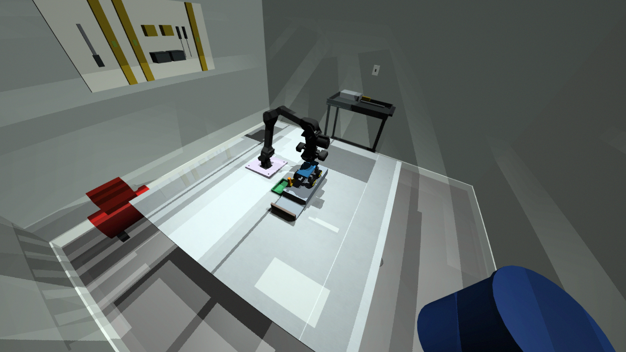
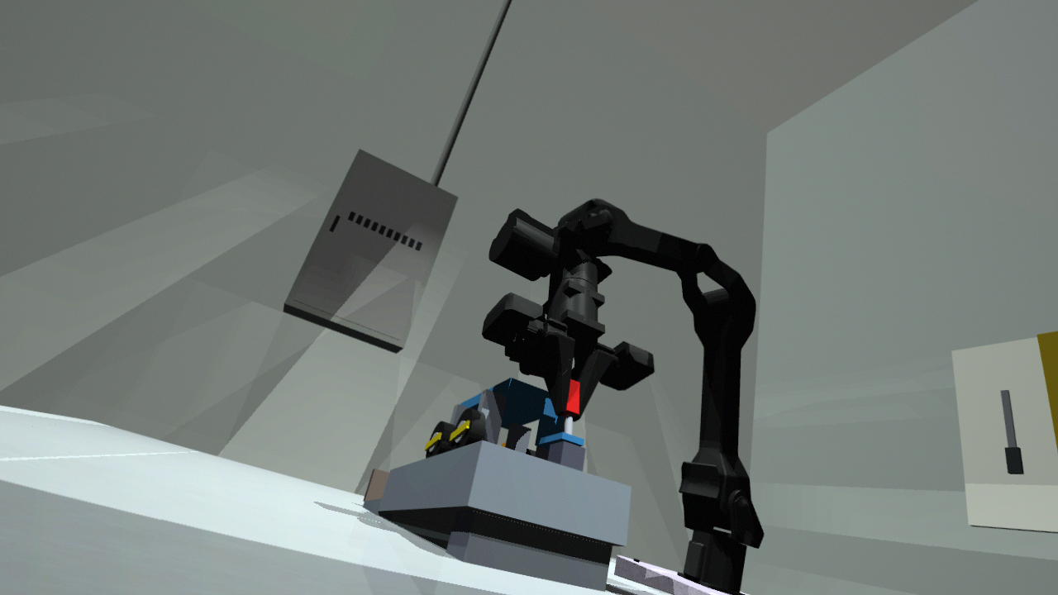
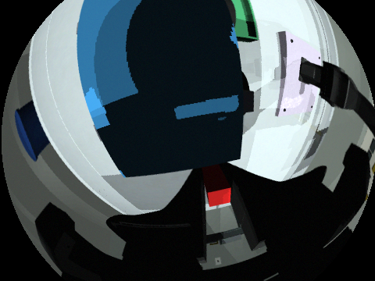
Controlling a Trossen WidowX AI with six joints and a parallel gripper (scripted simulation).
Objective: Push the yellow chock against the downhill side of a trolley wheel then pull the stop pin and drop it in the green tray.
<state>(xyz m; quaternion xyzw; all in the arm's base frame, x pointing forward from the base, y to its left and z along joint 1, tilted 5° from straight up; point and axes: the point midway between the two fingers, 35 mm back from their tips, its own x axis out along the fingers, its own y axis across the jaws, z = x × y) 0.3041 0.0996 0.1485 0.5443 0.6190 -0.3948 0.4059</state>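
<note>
The green tray lies 80 mm behind my gripper tip, 200 mm to the right of it and 150 mm below it. From my gripper tip the other things lie so: stop pin (right at my gripper tip); grey ramp (30 mm ahead, 100 mm to the right, 90 mm below); blue trolley (30 mm ahead, 90 mm to the right, 30 mm below).
</note>
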